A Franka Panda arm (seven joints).
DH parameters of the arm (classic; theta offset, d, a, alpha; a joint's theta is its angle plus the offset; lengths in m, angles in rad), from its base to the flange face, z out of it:
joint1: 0 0.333 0 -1.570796
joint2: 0 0 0 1.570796
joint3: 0 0.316 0.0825 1.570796
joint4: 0 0 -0.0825 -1.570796
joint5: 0 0.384 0 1.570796
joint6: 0 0 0.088 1.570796
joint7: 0 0.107 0 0
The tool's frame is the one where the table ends.
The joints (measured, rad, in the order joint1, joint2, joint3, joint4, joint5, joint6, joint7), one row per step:
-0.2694 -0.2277 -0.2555 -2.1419 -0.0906 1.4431 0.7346
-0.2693 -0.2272 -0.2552 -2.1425 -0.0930 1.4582 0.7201
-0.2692 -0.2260 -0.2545 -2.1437 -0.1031 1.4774 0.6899
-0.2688 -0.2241 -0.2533 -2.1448 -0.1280 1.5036 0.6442
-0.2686 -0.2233 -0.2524 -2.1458 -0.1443 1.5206 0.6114
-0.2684 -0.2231 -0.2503 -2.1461 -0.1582 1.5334 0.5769
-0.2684 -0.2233 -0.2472 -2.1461 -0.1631 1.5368 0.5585
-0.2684 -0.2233 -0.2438 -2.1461 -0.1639 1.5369 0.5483
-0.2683 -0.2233 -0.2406 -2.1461 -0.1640 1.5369 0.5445
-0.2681 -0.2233 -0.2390 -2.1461 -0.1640 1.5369 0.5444
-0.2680 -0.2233 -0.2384 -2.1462 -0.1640 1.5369 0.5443
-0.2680 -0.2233 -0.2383 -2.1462 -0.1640 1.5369 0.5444
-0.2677 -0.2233 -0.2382 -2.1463 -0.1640 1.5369 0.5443
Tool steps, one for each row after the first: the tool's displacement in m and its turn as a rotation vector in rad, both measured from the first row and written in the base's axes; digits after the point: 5 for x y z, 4 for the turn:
0.00175 -0.00099 0.00001 -0.0027 -0.0140 0.0146
0.00367 -0.00280 -0.00032 -0.0069 -0.0296 0.0467
0.00597 -0.00622 -0.00049 -0.0201 -0.0456 0.0999
0.00741 -0.00831 -0.00046 -0.0275 -0.0559 0.1379
0.00880 -0.00948 0.00002 -0.0310 -0.0644 0.1778
0.00969 -0.00892 0.00038 -0.0297 -0.0674 0.1997
0.01048 -0.00767 0.00049 -0.0268 -0.0682 0.2126
0.01126 -0.00638 0.00058 -0.0259 -0.0685 0.2193
0.01169 -0.00567 0.00062 -0.0261 -0.0684 0.2212
0.01184 -0.00539 0.00060 -0.0261 -0.0683 0.2219
0.01186 -0.00535 0.00060 -0.0262 -0.0683 0.2219
0.01194 -0.00518 0.00056 -0.0261 -0.0682 0.2224

